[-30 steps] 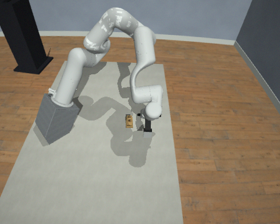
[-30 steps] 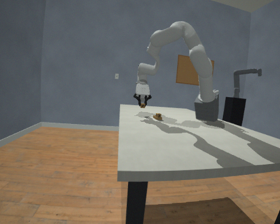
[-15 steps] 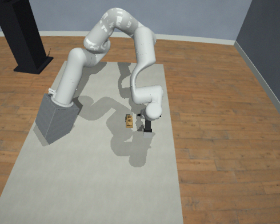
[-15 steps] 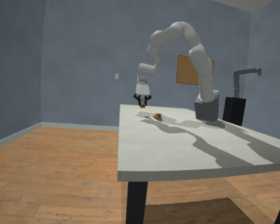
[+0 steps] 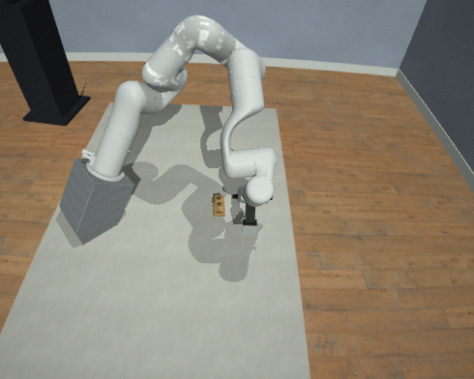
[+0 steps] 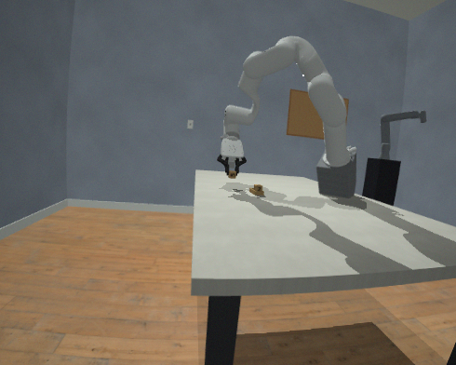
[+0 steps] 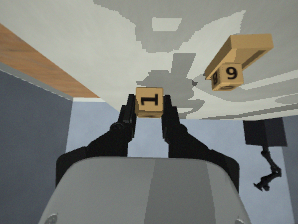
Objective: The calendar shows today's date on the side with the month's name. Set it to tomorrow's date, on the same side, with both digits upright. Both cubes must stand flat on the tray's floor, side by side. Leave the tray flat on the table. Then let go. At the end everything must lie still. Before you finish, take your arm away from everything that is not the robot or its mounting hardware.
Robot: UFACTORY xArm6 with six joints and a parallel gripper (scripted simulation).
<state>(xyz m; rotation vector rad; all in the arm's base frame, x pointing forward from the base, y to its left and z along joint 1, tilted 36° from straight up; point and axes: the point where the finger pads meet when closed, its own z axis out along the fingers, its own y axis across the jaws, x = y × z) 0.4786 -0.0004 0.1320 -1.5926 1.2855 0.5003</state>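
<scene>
Now: the wooden calendar tray 11 cm behind my hand, 1 cm to the left of it and 8 cm below it. The rest, counted from my hand: wooden digit cube 1 cm to the left, 2 cm below.
</scene>
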